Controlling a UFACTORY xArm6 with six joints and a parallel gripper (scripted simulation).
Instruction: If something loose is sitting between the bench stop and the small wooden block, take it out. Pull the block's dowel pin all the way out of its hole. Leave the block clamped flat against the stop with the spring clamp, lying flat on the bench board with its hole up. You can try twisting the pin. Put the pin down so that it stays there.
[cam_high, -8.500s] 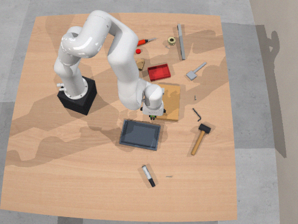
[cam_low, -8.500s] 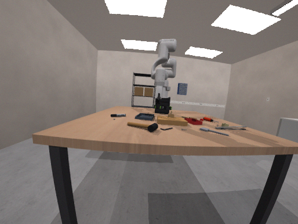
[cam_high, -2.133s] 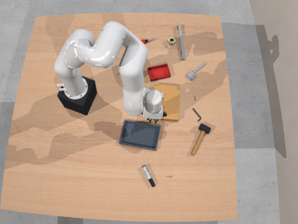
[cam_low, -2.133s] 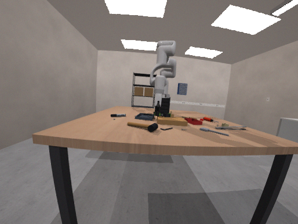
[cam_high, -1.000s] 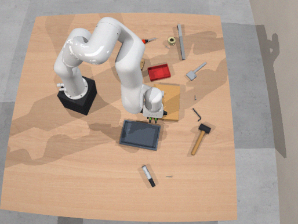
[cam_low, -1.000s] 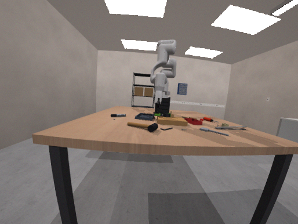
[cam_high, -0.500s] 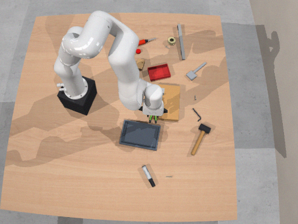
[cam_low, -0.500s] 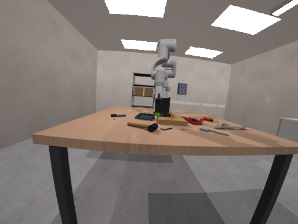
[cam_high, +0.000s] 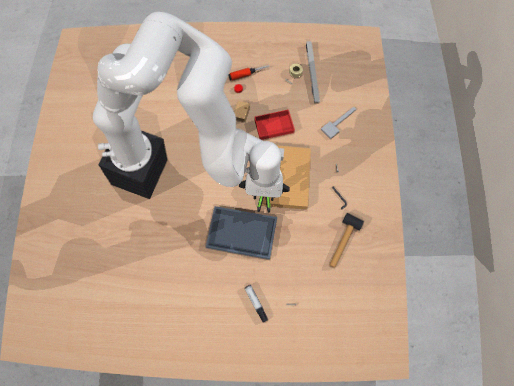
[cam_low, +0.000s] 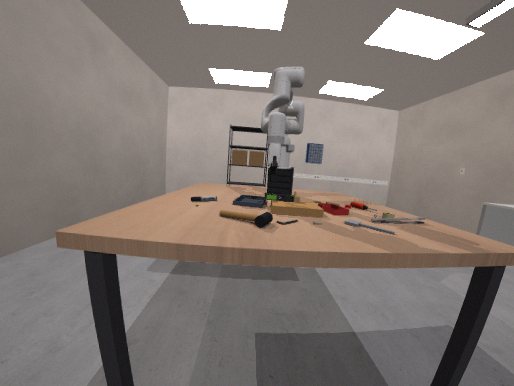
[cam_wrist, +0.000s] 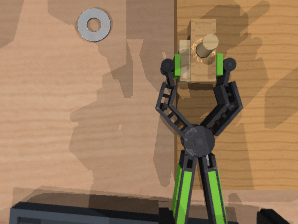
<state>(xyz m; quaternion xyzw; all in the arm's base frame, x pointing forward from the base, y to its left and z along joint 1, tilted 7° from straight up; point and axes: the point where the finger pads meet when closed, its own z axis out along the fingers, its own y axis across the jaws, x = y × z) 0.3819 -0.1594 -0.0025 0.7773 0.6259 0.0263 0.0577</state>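
Right now my hand is 11 cm to the right of the dowel pin, 7 cm above it and 3 cm short of it. Also, from my hand: hex key (25 cm ahead, 13 cm below, 1 cm to the right); then small wooden block (11 cm to the left, 9 cm below, 3 cm ahead); then dark grey tray (12 cm below, 8 cm to the right, 8 cm behind).
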